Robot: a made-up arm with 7 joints. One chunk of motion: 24 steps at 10 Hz.
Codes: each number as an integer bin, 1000 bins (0 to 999) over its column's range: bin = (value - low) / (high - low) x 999, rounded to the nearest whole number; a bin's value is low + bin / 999 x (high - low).
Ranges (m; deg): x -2..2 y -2..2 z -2..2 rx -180..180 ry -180..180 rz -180..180
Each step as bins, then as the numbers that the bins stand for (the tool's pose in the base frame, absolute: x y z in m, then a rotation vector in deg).
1 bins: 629 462 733 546 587 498
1 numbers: 0.5185 -0.1502 0.9349 16.76 31.53 -0.54
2 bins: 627 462 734 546 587 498
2 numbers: 0.5105 -0.1502 0.9389 16.76 31.53 -0.54
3 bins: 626 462 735 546 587 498
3 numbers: 0.5065 -0.1502 0.9429 16.76 31.53 -0.54
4 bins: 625 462 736 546 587 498
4 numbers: 0.5025 -0.1502 0.9469 16.76 31.53 -0.54
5 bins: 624 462 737 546 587 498
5 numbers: 0.4985 -0.1502 0.9510 16.76 31.53 -0.54
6 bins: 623 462 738 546 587 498
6 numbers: 0.4945 -0.1502 0.9550 16.76 31.53 -0.54
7 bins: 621 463 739 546 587 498
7 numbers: 0.4865 -0.1461 0.9590 16.76 31.53 -0.54
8 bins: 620 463 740 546 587 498
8 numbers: 0.4825 -0.1461 0.9630 16.76 31.53 -0.54
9 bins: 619 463 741 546 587 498
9 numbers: 0.4785 -0.1461 0.9670 16.76 31.53 -0.54
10 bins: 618 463 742 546 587 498
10 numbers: 0.4745 -0.1461 0.9710 16.76 31.53 -0.54
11 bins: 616 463 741 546 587 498
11 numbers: 0.4665 -0.1461 0.9670 16.76 31.53 -0.54
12 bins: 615 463 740 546 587 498
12 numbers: 0.4625 -0.1461 0.9630 16.76 31.53 -0.54
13 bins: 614 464 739 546 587 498
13 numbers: 0.4585 -0.1421 0.9590 16.76 31.53 -0.54
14 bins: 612 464 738 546 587 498
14 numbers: 0.4505 -0.1421 0.9550 16.76 31.53 -0.54
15 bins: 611 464 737 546 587 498
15 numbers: 0.4464 -0.1421 0.9510 16.76 31.53 -0.54
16 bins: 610 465 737 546 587 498
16 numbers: 0.4424 -0.1381 0.9510 16.76 31.53 -0.54
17 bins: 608 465 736 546 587 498
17 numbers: 0.4344 -0.1381 0.9469 16.76 31.53 -0.54
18 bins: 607 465 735 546 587 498
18 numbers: 0.4304 -0.1381 0.9429 16.76 31.53 -0.54
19 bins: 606 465 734 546 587 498
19 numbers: 0.4264 -0.1381 0.9389 16.76 31.53 -0.54
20 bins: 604 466 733 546 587 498
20 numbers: 0.4184 -0.1341 0.9349 16.76 31.53 -0.54
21 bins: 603 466 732 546 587 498
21 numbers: 0.4144 -0.1341 0.9309 16.76 31.53 -0.54
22 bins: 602 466 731 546 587 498
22 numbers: 0.4104 -0.1341 0.9269 16.76 31.53 -0.54
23 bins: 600 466 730 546 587 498
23 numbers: 0.4024 -0.1341 0.9229 16.76 31.53 -0.54
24 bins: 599 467 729 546 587 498
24 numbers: 0.3984 -0.1301 0.9189 16.76 31.53 -0.54
